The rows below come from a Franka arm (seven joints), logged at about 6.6 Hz.
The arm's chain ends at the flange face. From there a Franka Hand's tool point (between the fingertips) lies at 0.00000 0.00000 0.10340 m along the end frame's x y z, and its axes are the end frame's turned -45 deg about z.
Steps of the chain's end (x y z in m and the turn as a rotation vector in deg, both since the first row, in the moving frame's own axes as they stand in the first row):
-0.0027 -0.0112 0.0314 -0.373 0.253 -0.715
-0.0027 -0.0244 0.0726 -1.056 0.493 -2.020
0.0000 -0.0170 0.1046 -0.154 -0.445 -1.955
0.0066 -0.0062 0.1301 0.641 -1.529 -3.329
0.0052 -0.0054 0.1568 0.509 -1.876 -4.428
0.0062 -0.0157 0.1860 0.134 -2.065 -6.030
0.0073 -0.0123 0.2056 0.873 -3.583 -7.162
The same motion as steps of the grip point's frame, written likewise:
0.0059 -0.0090 0.0314 -0.443 -0.085 -0.715
0.0147 -0.0172 0.0726 -1.095 -0.398 -2.020
0.0113 -0.0124 0.1046 0.206 -0.424 -1.955
0.0078 -0.0025 0.1301 1.534 -0.628 -3.329
0.0056 -0.0031 0.1567 1.686 -0.967 -4.428
0.0129 -0.0094 0.1859 1.555 -1.365 -6.030
0.0101 -0.0090 0.2054 3.151 -1.916 -7.162

